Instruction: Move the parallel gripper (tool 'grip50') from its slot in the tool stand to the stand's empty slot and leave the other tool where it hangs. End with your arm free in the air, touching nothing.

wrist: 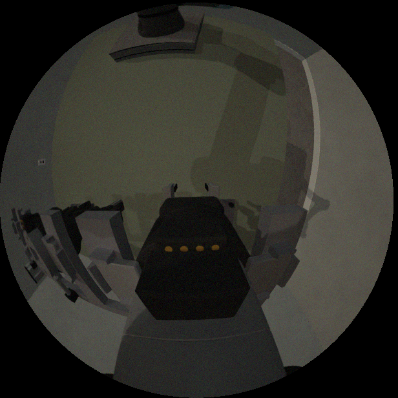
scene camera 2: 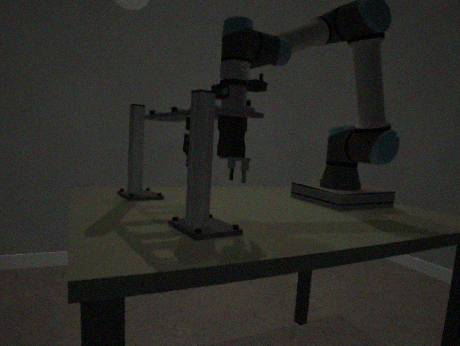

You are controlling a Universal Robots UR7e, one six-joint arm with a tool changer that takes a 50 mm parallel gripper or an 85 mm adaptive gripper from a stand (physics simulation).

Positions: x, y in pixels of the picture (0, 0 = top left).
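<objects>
Looking from the wrist, I find a parallel gripper [wrist: 194, 223], and it is 5 cm from the lens.
</objects>
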